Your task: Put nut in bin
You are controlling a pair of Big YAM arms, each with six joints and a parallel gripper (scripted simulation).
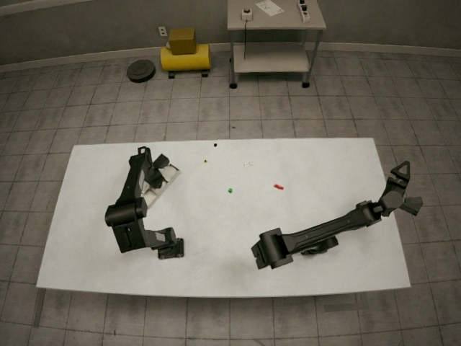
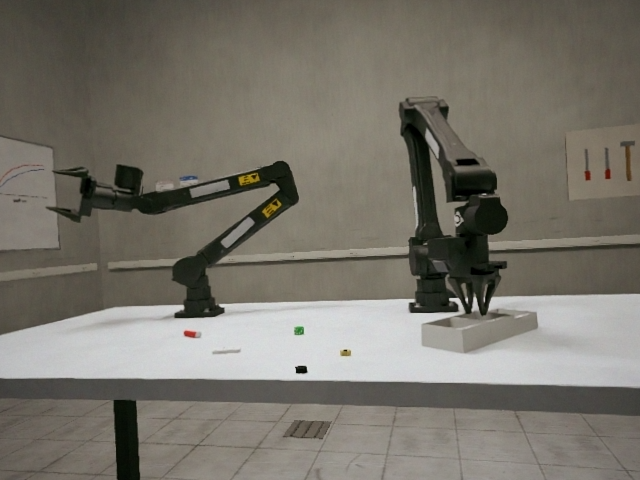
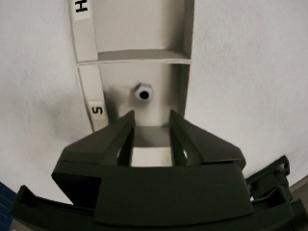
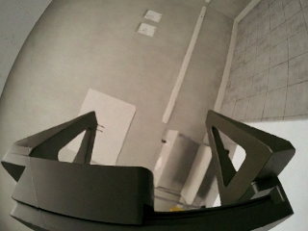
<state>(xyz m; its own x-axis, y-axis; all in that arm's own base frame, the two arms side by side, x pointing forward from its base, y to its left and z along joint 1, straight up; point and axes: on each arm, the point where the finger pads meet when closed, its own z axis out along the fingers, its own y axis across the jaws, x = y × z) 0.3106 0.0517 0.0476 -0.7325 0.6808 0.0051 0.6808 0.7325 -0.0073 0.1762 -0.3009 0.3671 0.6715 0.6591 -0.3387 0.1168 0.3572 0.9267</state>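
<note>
The bin is 3 cm below my left hand, 1 cm to the left of it and 1 cm ahead of it. Also, from my left hand: grey nut 4 cm below, 1 cm ahead; then yellow nut 23 cm to the right, 15 cm ahead, 4 cm below; then green cube 36 cm to the right, 4 cm below, 3 cm behind.
</note>
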